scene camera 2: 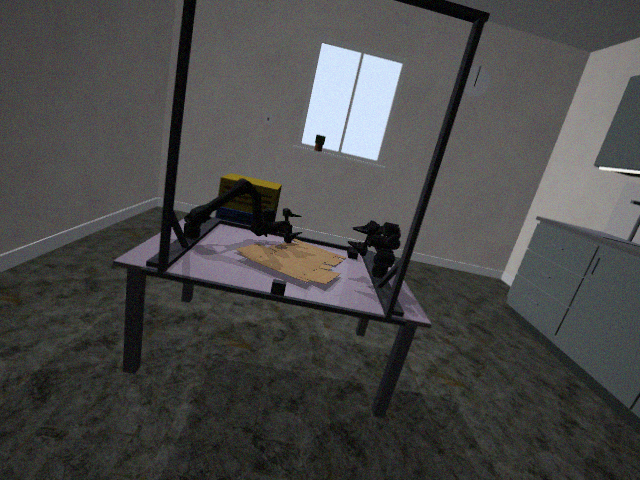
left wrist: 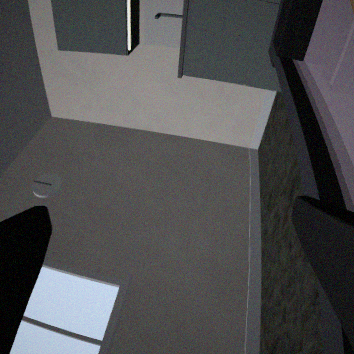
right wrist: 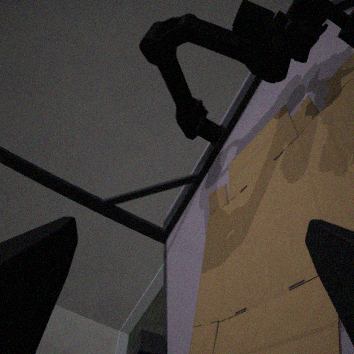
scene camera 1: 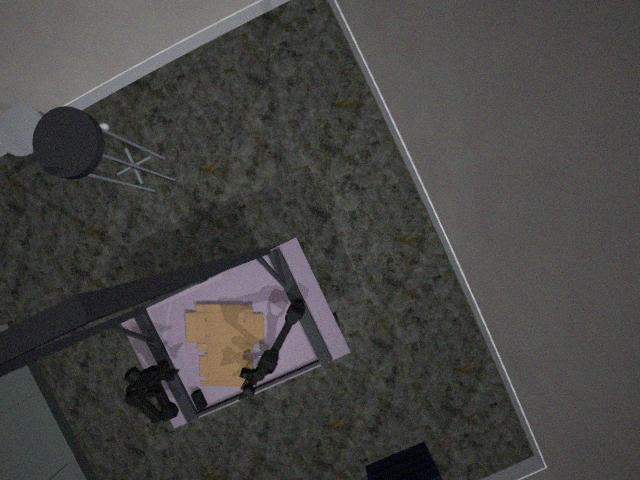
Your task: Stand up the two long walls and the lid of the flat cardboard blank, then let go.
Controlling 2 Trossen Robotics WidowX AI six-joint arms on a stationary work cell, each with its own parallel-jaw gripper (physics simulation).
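Seen in the pictures: left gripper, between the fingertips: (scene camera 2: 301, 224) (left wrist: 172, 213) (scene camera 1: 240, 394); right gripper, between the fingertips: (scene camera 2: 350, 235) (right wrist: 194, 231) (scene camera 1: 172, 371); left arm's base, origin of its link: (scene camera 2: 190, 236) (right wrist: 217, 135) (scene camera 1: 298, 304); right arm's base, origin of its link: (scene camera 2: 378, 275) (scene camera 1: 164, 365).
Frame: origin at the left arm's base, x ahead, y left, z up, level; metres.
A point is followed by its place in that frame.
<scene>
The tan cardboard blank (scene camera 1: 222, 330) {x 0.492, y -0.042, z -0.014 m} (scene camera 2: 305, 266) {x 0.554, y -0.037, z -0.015 m} (right wrist: 260, 280) {x 0.546, y -0.096, z -0.013 m} lies flat, its panels and flaps spread; no wall or lid stands upright. Which panels are the long walls and lid is hard to tell in this dim light. My left gripper (scene camera 1: 244, 382) {x 0.500, y 0.307, z 0.092 m} (scene camera 2: 299, 225) {x 0.500, y 0.307, z 0.092 m} (left wrist: 172, 213) {x 0.500, y 0.307, z 0.092 m} is open and empty, a little above the blank's edge near the table's far rail in scene camera 2. My right gripper (scene camera 1: 177, 370) {x 0.730, y 0.009, z 0.166 m} (scene camera 2: 351, 235) {x 0.730, y 0.009, z 0.166 m} (right wrist: 194, 231) {x 0.730, y 0.009, z 0.166 m} is open and empty, raised beside the table's frame foot, apart from the blank.
The pale mauve table (scene camera 1: 336, 341) {x -0.104, y 0.304, z -0.019 m} (scene camera 2: 206, 263) {x 0.147, y -0.218, z -0.019 m} (left wrist: 335, 100) {x 0.662, y 0.327, z -0.019 m} (right wrist: 185, 300) {x 0.397, y -0.281, z -0.019 m} carries a dark frame with upright posts (scene camera 2: 178, 129) {x 0.040, y -0.365, z 0.487 m} and diagonal braces. Small black blocks (scene camera 1: 199, 399) (scene camera 2: 278, 287) sit at its edges. A yellow and blue box (scene camera 2: 268, 192) stands behind it.
</scene>
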